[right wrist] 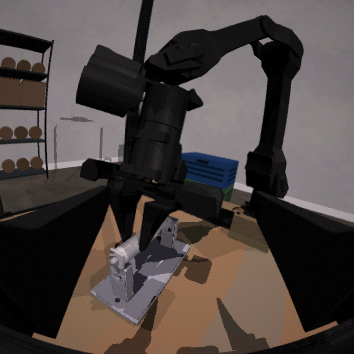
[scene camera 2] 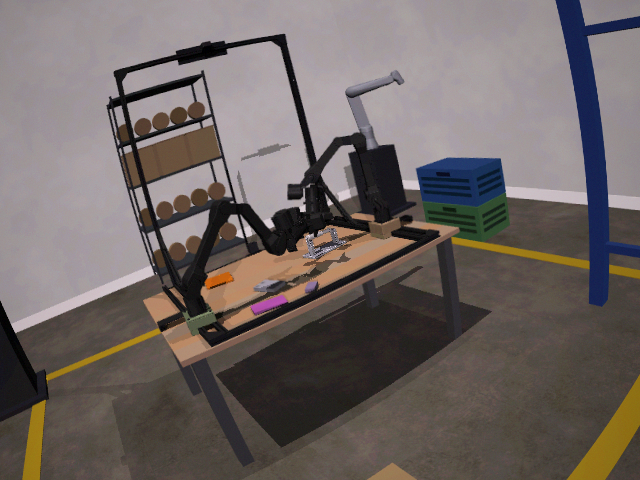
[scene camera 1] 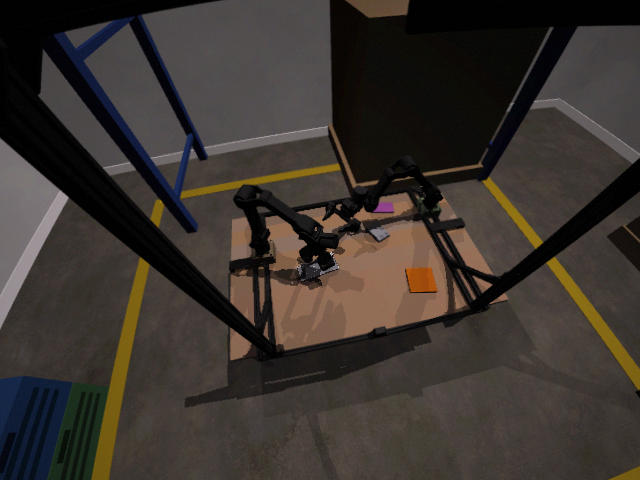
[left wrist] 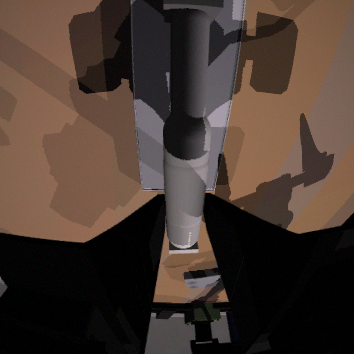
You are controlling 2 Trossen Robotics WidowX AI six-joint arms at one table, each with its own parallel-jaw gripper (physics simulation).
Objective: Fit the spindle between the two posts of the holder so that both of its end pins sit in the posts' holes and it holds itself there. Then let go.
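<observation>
Visible to me: a spindle; a base plate; my right gripper; my left gripper, which the right wrist view also shows.
</observation>
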